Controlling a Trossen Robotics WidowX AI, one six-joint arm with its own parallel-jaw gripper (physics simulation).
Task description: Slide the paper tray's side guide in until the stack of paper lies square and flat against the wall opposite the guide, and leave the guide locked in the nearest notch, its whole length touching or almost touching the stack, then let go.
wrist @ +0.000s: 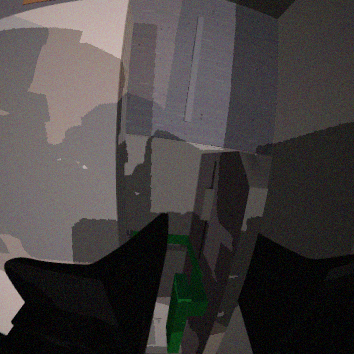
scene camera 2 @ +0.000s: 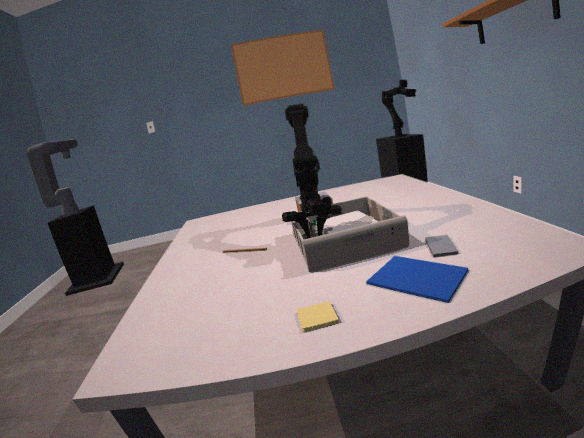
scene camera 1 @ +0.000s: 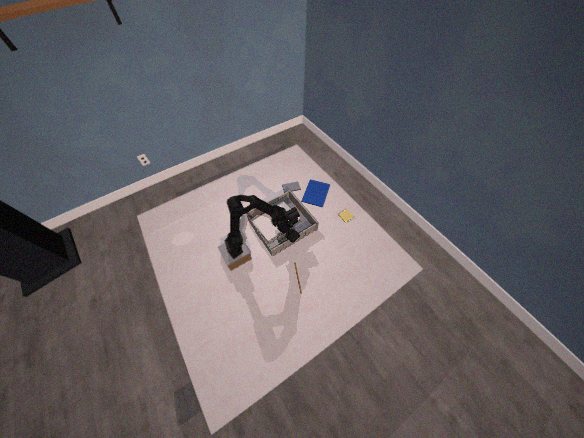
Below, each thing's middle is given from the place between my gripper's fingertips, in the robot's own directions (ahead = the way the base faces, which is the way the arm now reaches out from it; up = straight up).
Right now the side guide (wrist: 230, 195) is 20 mm behind my hand, 10 mm to the left of it and 20 mm above it. Round my hand: blue book (scene camera 2: 436, 281) (370 mm ahead, 140 mm to the left, 20 mm below); then white paper stack (scene camera 2: 353, 219) (10 mm ahead, 130 mm to the left, 10 mm above).
